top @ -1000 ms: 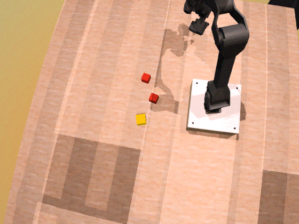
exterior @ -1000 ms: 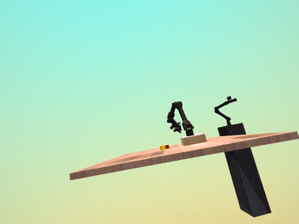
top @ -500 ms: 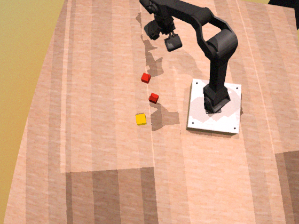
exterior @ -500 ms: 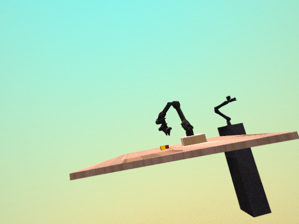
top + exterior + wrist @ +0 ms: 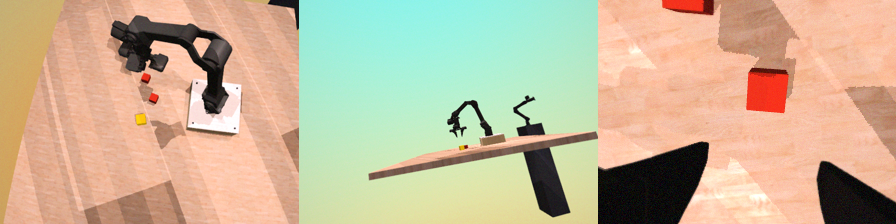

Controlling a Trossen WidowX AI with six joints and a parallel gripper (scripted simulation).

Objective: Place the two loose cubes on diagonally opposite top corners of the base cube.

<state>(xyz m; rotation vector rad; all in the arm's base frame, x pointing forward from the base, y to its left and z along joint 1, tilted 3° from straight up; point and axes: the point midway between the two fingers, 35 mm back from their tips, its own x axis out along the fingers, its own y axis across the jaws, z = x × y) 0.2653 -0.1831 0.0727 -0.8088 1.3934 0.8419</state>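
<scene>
Right now my gripper tip is 21 cm to the right of the yellow cube, 10 cm above it and 4 cm short of it.
</scene>
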